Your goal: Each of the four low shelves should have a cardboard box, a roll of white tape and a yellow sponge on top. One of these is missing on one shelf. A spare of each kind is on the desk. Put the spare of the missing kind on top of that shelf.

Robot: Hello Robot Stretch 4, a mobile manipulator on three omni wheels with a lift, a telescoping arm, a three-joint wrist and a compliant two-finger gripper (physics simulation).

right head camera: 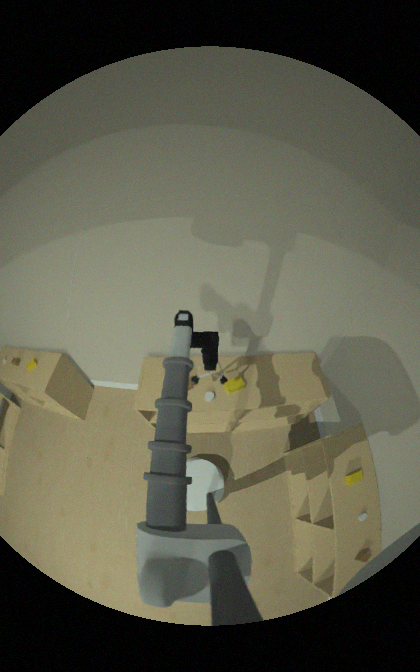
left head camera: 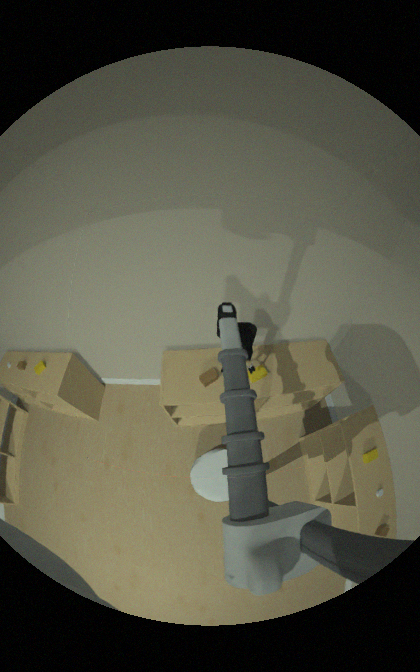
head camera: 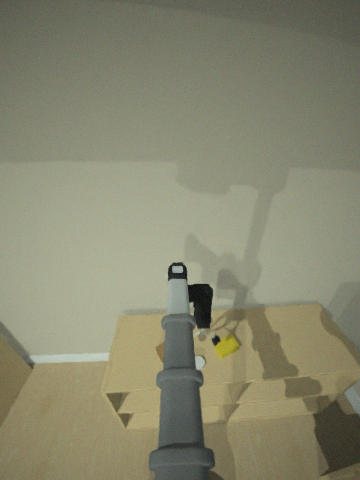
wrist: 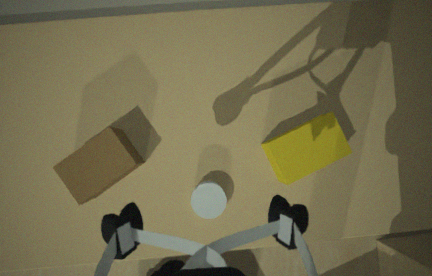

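Pixels of known places: gripper, fingertip midpoint: (right head camera: 208, 381) (head camera: 199, 343) (wrist: 206, 215); robot's base at its link origin: (right head camera: 195, 483).
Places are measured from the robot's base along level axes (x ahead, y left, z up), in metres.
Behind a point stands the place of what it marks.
My gripper (head camera: 202, 340) @[x 0.523, y -0.088, z 0.740 m] (right head camera: 209, 380) @[x 0.523, y -0.088, z 0.740 m] (wrist: 206, 215) @[x 0.523, y -0.088, z 0.740 m] is open and empty, above the low shelf (head camera: 300, 337) @[x 0.619, y -0.635, z 0.582 m] (left head camera: 185, 362) (right head camera: 156, 374) @[x 0.646, y 0.229, z 0.583 m] (wrist: 45, 75) @[x 0.705, y 0.144, z 0.582 m] at the wall ahead. On this shelf stand a white tape roll (head camera: 200, 362) @[x 0.508, y -0.097, z 0.606 m] (right head camera: 209, 396) @[x 0.503, y -0.094, z 0.606 m] (wrist: 209, 200) @[x 0.511, y -0.092, z 0.606 m], a cardboard box (head camera: 160, 351) @[x 0.549, y 0.085, z 0.632 m] (left head camera: 209, 377) (wrist: 99, 165) @[x 0.569, y 0.048, z 0.632 m] left of it and a yellow sponge (head camera: 227, 346) @[x 0.565, y -0.232, z 0.627 m] (left head camera: 258, 374) (right head camera: 235, 384) @[x 0.566, y -0.238, z 0.627 m] (wrist: 306, 148) @[x 0.577, y -0.226, z 0.627 m] right of it. In the wrist view the roll shows between the spread fingers, a little ahead of them. In the left head view the arm hides the roll.
The right unit bears a sponge (left head camera: 370, 455) (right head camera: 354, 477) @[x -0.102, y -0.877, z 0.628 m], a roll (left head camera: 379, 492) (right head camera: 362, 516) @[x -0.392, y -0.934, z 0.606 m] and a box (left head camera: 382, 529) (right head camera: 363, 555). The left unit bears a sponge (left head camera: 40, 367) (right head camera: 32, 364) @[x 0.592, y 1.382, z 0.614 m], a box (left head camera: 22, 365) (right head camera: 16, 361) @[x 0.587, y 1.688, z 0.615 m] and a small white roll (left head camera: 9, 365) (right head camera: 4, 360) @[x 0.578, y 2.019, z 0.593 m].
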